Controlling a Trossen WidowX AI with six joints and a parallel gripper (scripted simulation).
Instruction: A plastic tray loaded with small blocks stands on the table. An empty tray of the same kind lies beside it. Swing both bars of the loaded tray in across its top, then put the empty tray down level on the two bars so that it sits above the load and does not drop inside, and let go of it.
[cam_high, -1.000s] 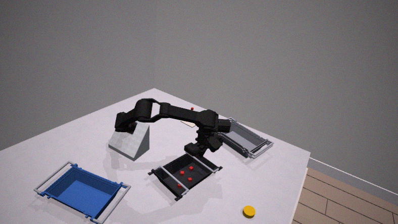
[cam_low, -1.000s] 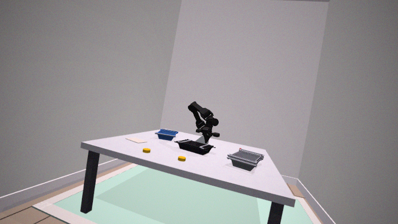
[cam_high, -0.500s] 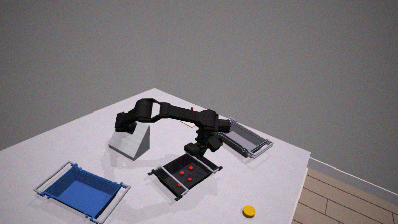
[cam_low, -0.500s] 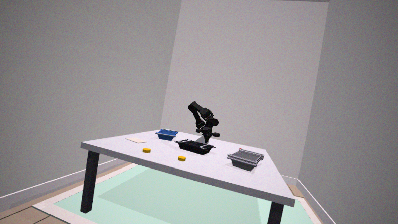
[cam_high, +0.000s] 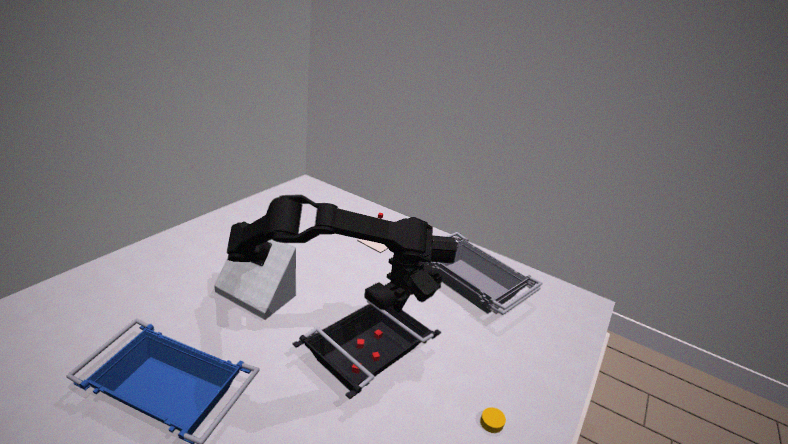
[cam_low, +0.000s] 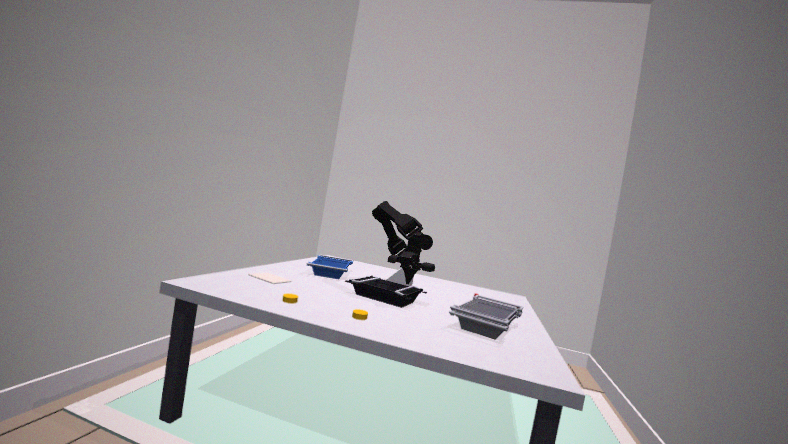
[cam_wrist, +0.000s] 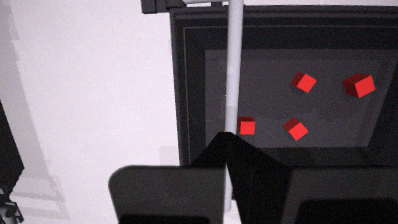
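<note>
My gripper tip is now 410 mm to the left of the blue tray, 320 mm past it and 40 mm above it. From my gripper tip the other things lie so: small red block: 450 mm behind, 340 mm to the left, 80 mm below.
</note>
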